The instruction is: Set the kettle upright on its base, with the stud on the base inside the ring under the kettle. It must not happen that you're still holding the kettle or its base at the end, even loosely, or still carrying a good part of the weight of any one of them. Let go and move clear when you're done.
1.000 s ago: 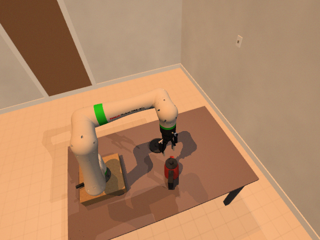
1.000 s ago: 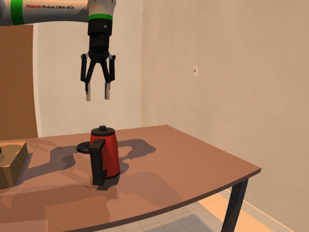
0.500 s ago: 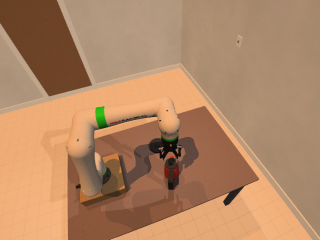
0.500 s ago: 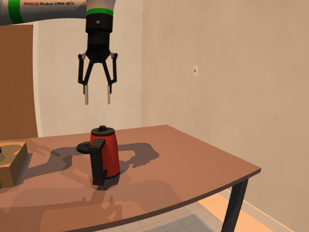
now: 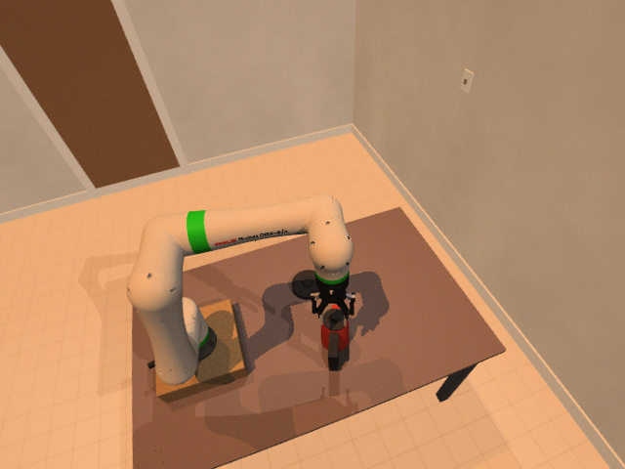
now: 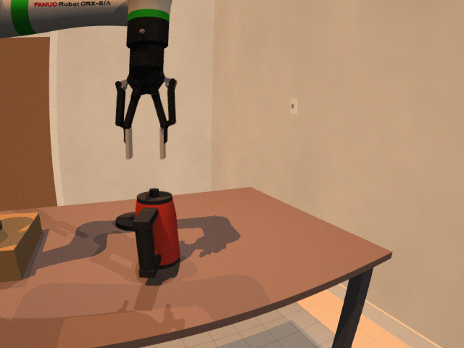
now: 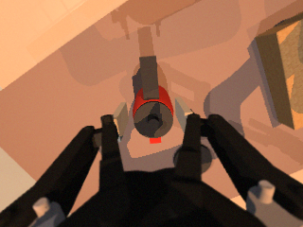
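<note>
The red kettle is 2 cm ahead of my hand, 2 cm to the left of it and 21 cm below it. Also, from my hand: round black base (8 cm ahead, 34 cm to the left, 30 cm below).
</note>
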